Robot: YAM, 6 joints.
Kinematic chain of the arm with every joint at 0, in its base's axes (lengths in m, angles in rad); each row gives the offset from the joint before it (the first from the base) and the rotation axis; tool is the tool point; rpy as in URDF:
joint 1: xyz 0 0 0.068 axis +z
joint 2: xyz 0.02 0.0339 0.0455 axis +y
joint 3: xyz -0.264 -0.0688 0 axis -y
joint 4: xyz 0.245 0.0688 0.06 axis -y
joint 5: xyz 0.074 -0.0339 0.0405 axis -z
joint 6: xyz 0.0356 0 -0.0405 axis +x
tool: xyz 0 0 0 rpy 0 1.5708 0
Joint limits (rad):
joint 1: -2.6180..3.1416
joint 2: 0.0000..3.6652
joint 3: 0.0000..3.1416
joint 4: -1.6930..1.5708
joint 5: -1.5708..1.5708
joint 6: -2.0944..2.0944
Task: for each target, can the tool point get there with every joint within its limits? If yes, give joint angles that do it. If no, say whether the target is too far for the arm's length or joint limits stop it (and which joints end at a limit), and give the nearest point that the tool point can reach.
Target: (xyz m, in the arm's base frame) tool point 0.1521 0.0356 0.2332
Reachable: yes | joints 0.3553 0.8824 0.6677 -0.8476 0.5802 -0.7685
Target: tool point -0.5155 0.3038 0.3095
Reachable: yes | joints 2.5921 2.7781 2.6596 0.8408 -0.2873 0.3015
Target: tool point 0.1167 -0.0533 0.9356
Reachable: no: too far | nearest point 0.0925 -0.0423 0.7340 | short by 0.203 m
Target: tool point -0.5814 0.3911 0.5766
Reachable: no: too far | nearest point -0.4459 0.3000 0.4655 | short by 0.197 m
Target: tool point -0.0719 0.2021 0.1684
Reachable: yes | joints 1.9944 1.5157 0.8429 -1.0967 0.5154 -1.1729
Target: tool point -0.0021 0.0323 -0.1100
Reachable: yes | joints 0.1244 3.3443 0.3354 0.9489 -1.1399 -0.5671
